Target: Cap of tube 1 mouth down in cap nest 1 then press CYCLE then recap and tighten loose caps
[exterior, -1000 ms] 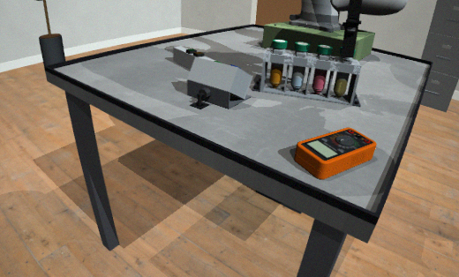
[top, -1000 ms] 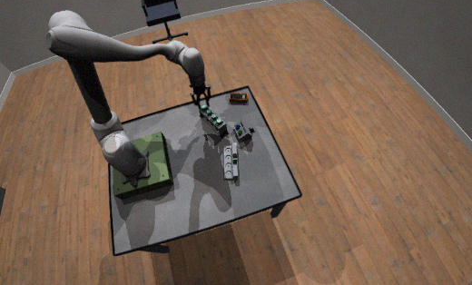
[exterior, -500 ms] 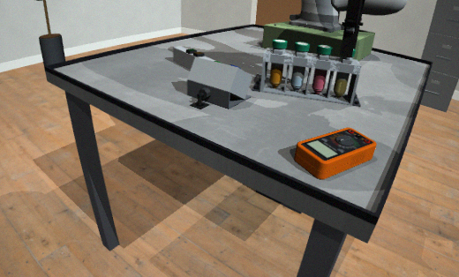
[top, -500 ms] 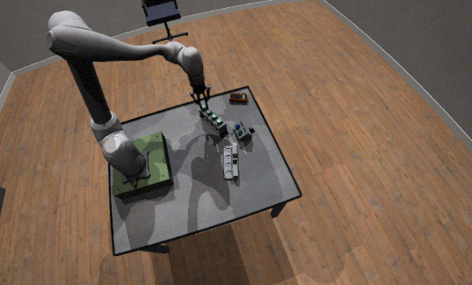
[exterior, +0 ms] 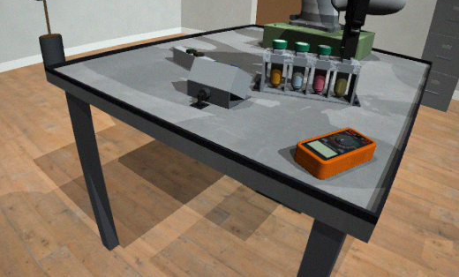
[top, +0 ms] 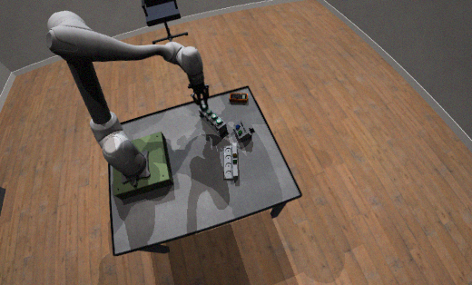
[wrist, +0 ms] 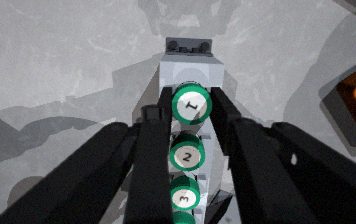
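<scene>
Right now my hand is 18 cm to the left of the blue key, 18 cm short of it and 8 cm above it. Round my hand: grey key housing: 20 cm to the right, 20 cm ahead, 9 cm below; table edge: 39 cm ahead, 25 cm to the right, 14 cm below; green key: 23 cm to the right, 18 cm ahead, 8 cm below.
</scene>
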